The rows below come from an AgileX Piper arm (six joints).
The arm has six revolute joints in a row. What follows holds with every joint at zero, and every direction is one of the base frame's.
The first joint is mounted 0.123 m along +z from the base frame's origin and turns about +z.
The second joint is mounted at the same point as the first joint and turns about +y.
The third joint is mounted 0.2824 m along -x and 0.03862 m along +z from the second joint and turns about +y.
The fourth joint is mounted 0.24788 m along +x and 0.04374 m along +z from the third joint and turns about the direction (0.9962, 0, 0.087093).
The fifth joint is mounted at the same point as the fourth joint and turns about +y.
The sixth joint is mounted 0.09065 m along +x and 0.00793 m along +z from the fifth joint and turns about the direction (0.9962, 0, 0.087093).
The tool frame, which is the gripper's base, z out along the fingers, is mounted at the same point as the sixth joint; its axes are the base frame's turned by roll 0, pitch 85.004 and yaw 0 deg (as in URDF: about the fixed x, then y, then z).
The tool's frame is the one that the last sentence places.
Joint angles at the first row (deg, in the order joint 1, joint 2, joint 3, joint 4, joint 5, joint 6):
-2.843 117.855 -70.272 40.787 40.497 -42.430
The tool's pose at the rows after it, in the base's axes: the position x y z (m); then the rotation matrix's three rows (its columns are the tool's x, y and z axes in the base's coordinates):
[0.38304 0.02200 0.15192], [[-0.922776 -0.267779 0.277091], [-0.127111 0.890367 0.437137], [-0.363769 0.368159 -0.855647]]
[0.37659 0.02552 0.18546], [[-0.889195 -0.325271 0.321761], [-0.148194 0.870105 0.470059], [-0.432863 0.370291 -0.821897]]
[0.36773 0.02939 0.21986], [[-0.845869 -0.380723 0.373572], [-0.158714 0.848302 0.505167], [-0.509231 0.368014 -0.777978]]
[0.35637 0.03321 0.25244], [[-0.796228 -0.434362 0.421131], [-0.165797 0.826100 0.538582], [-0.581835 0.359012 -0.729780]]
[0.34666 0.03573 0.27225], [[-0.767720 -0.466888 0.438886], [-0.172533 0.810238 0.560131], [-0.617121 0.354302 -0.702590]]
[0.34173 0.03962 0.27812], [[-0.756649 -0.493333 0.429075], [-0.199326 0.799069 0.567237], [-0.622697 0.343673 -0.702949]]
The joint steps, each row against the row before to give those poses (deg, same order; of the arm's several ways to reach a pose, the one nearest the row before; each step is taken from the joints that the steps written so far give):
-0.001 -4.533 0.001 0.298 2.760 -1.140
0.000 -4.941 -0.001 1.641 2.425 -1.957
0.001 -5.106 -0.001 2.255 2.049 -1.985
0.000 -4.948 0.001 2.234 1.858 -1.815
-0.001 -3.176 0.001 0.909 1.726 -0.543
0.575 -1.107 -0.001 -0.615 1.030 -0.221

